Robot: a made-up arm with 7 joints.
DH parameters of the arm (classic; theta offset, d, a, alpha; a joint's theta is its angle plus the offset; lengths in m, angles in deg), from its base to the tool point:
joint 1: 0 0.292 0 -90
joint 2: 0 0 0 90
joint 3: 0 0.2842 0.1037 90
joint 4: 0 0 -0.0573 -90
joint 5: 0 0.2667 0 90
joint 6: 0 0 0.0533 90
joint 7: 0 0 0 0
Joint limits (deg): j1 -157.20..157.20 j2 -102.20..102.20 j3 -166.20..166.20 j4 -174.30..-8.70 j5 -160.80..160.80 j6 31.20..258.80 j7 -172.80..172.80
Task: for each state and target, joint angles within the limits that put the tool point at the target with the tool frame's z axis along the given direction. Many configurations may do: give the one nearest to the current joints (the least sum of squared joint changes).
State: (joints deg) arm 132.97 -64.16 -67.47 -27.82 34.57 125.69 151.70
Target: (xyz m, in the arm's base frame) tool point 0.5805 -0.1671 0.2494 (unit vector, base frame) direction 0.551 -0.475 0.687
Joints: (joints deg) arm 156.23 -97.87 -43.22 -9.68 65.43 131.06 151.70
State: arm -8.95 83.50 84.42 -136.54 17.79 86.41 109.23
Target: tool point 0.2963 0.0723 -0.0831 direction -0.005 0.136 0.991
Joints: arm -40.67 102.20 33.10 -102.55 53.01 48.89 109.23
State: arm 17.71 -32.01 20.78 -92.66 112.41 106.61 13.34
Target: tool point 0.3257 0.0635 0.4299 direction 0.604 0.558 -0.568
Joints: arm 6.13 -4.08 13.00 -135.32 102.55 159.69 13.34
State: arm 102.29 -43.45 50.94 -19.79 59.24 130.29 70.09
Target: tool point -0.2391 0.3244 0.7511 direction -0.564 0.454 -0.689
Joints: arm 100.48 8.45 31.44 -60.64 4.18 113.53 70.09
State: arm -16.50 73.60 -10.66 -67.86 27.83 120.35 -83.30
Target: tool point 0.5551 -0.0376 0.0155 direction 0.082 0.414 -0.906
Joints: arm -2.86 95.69 2.27 -37.35 31.09 132.30 -83.30
